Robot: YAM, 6 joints.
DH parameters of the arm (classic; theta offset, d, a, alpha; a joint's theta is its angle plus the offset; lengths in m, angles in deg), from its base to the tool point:
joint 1: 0 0.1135 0.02 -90
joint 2: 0 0 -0.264 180
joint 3: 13.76 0 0.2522 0
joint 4: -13.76 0 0.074 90
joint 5: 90 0 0 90
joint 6: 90 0.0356 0 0
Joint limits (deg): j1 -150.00..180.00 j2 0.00..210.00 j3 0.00..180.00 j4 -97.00..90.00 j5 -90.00..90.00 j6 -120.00..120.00
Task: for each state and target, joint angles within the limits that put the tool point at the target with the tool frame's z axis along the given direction. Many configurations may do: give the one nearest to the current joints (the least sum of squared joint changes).
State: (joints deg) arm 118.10 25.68 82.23 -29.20 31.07 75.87
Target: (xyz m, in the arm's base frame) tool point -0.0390 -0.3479 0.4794 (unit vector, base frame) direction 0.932 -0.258 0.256
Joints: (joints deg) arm 77.97 10.75 108.04 5.51 74.79 75.87
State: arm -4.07 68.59 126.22 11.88 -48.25 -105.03
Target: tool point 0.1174 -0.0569 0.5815 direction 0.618 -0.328 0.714
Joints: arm -25.36 55.34 84.75 16.20 1.82 -105.03
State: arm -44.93 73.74 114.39 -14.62 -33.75 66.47
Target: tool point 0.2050 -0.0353 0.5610 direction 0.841 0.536 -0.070
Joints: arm -17.26 76.40 115.63 -45.43 -49.60 66.47
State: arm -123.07 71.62 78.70 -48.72 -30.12 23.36
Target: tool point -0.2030 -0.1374 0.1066 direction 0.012 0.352 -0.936
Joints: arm -143.61 101.90 48.81 -50.05 16.03 23.36
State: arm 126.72 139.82 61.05 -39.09 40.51 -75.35
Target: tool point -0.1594 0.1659 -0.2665 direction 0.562 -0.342 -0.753
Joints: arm 135.21 189.91 90.85 -31.29 8.81 -75.35
